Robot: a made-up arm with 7 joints.
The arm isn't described. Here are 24 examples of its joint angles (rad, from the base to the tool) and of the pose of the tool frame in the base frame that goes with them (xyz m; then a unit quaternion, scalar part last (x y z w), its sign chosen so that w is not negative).
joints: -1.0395 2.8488 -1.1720 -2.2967 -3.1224 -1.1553 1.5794
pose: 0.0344 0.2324 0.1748 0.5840 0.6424 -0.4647 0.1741
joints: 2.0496 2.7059 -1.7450 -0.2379 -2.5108 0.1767 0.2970
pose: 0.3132 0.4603 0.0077 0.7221 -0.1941 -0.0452 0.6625
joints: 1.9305 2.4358 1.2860 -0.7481 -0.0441 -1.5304 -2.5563
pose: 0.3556 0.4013 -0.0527 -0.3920 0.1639 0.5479 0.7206
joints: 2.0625 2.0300 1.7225 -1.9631 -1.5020 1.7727 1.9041
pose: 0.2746 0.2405 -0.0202 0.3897 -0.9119 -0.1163 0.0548
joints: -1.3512 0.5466 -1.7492 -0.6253 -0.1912 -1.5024 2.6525
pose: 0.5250 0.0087 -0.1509 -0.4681 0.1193 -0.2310 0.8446
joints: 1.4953 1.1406 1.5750 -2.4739 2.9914 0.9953 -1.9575
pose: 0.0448 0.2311 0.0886 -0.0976 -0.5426 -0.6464 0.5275
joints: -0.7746 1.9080 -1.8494 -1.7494 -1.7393 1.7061 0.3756
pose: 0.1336 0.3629 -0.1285 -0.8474 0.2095 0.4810 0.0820
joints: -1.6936 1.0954 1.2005 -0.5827 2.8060 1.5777 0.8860
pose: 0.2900 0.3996 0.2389 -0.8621 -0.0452 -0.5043 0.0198
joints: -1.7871 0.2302 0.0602 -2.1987 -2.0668 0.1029 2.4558
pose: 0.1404 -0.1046 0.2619 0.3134 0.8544 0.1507 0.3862
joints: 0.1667 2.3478 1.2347 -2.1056 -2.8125 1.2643 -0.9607
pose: 0.1345 -0.0080 0.3072 -0.3759 -0.1798 -0.7878 0.4535
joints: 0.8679 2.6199 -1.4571 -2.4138 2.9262 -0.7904 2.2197
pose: -0.0331 0.2618 0.0313 -0.1966 0.4784 -0.8509 0.0926
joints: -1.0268 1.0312 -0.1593 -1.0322 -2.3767 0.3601 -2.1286
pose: 0.4411 0.2496 0.0839 -0.3747 -0.8667 0.1146 0.3087
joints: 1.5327 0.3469 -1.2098 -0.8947 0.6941 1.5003 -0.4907
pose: -0.4827 -0.1490 -0.1504 -0.5051 0.7831 -0.1560 0.3275
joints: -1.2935 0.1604 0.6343 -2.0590 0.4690 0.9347 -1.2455
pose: 0.3002 0.0568 0.1613 0.3302 -0.8814 -0.1781 0.2870
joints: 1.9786 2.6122 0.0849 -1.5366 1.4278 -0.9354 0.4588
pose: 0.1143 0.3584 -0.2375 -0.1411 -0.1953 -0.1497 0.9589
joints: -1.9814 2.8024 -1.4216 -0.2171 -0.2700 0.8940 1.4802
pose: -0.3619 0.4232 -0.0035 -0.5962 0.1012 -0.7952 0.0441
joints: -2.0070 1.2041 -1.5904 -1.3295 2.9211 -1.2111 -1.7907
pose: 0.4177 0.0580 0.2223 0.4238 -0.8143 0.0675 0.3908
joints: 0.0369 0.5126 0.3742 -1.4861 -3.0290 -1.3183 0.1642
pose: 0.2394 0.2675 -0.2765 0.1380 0.2028 -0.9381 0.2446
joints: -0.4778 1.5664 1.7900 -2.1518 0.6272 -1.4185 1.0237
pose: -0.1211 0.2229 0.2037 -0.0739 0.4249 0.7034 0.5650
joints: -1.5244 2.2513 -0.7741 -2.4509 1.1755 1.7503 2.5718
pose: 0.0972 0.1269 0.2012 -0.0723 -0.5897 0.6917 0.4106
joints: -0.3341 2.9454 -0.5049 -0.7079 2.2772 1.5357 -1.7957
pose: 0.0091 0.1713 0.5136 0.5010 0.0008 -0.3459 0.7933
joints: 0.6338 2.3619 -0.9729 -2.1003 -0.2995 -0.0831 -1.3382
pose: 0.0582 0.3268 -0.0558 0.0877 -0.0495 0.9855 0.1362
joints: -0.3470 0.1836 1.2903 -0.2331 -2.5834 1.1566 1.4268
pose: 0.2052 0.1466 -0.4964 0.6696 -0.0853 0.1611 0.7200
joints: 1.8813 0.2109 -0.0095 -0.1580 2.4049 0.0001 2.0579
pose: -0.5366 -0.1151 0.0918 -0.5359 0.5092 -0.3962 0.5446
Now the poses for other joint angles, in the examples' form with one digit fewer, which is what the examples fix.
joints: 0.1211 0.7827 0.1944 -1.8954 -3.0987 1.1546 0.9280
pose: 0.237 0.235 -0.180 -0.871 0.326 0.221 0.294
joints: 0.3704 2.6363 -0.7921 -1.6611 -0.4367 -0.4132 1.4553
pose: 0.203 0.353 0.116 0.256 0.049 -0.462 0.848
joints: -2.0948 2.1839 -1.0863 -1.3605 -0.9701 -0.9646 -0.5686
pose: 0.045 0.356 0.307 -0.765 -0.059 0.623 0.153
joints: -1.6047 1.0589 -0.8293 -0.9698 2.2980 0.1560 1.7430
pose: 0.457 0.121 0.216 -0.838 -0.084 0.456 0.288
